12 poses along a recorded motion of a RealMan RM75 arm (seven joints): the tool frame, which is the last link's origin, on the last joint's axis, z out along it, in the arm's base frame.
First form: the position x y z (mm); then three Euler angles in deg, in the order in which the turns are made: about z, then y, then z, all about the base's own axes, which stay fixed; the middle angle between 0 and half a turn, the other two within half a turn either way.
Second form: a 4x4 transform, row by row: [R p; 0 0 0 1], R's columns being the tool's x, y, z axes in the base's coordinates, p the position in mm. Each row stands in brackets. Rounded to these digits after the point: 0 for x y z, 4 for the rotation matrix.
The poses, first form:
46 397 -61 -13.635 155.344 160.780
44 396 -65 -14.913 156.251 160.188
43 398 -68 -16.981 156.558 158.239
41 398 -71 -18.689 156.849 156.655
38 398 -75 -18.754 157.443 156.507
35 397 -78 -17.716 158.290 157.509
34 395 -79 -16.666 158.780 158.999
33 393 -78 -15.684 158.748 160.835
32 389 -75 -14.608 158.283 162.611
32 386 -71 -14.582 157.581 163.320
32 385 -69 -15.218 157.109 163.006
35 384 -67 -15.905 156.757 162.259
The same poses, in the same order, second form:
[[0.9116 -0.1176 -0.3939 46], [-0.0682 -0.9882 0.1373 397], [-0.4054 -0.0983 -0.9088 -61], [0 0 0 1]]
[[0.9194 -0.1059 -0.3789 44], [-0.0577 -0.9890 0.1365 396], [-0.3892 -0.1036 -0.9153 -65], [0 0 0 1]]
[[0.9232 -0.1057 -0.3695 43], [-0.0541 -0.9876 0.1475 398], [-0.3805 -0.1162 -0.9175 -68], [0 0 0 1]]
[[0.9267 -0.1049 -0.3610 41], [-0.0509 -0.9865 0.1558 398], [-0.3724 -0.1260 -0.9195 -71], [0 0 0 1]]
[[0.9301 -0.1052 -0.3518 38], [-0.0537 -0.9868 0.1529 398], [-0.3632 -0.1233 -0.9235 -75], [0 0 0 1]]
[[0.9341 -0.1032 -0.3418 35], [-0.0574 -0.9883 0.1415 397], [-0.3524 -0.1126 -0.9291 -78], [0 0 0 1]]
[[0.9365 -0.0937 -0.3379 34], [-0.0523 -0.9902 0.1297 395], [-0.3467 -0.1038 -0.9322 -79], [0 0 0 1]]
[[0.9363 -0.0781 -0.3424 33], [-0.0392 -0.9921 0.1190 393], [-0.3490 -0.0980 -0.9320 -78], [0 0 0 1]]
[[0.9333 -0.0656 -0.3531 32], [-0.0280 -0.9935 0.1106 389], [-0.3581 -0.0933 -0.9290 -75], [0 0 0 1]]
[[0.9293 -0.0548 -0.3653 32], [-0.0156 -0.9939 0.1095 386], [-0.3691 -0.0960 -0.9244 -71], [0 0 0 1]]
[[0.9268 -0.0508 -0.3720 32], [-0.0088 -0.9935 0.1137 385], [-0.3753 -0.1021 -0.9212 -69], [0 0 0 1]]
[[0.9251 -0.0532 -0.3759 35], [-0.0083 -0.9927 0.1203 384], [-0.3795 -0.1081 -0.9188 -67], [0 0 0 1]]

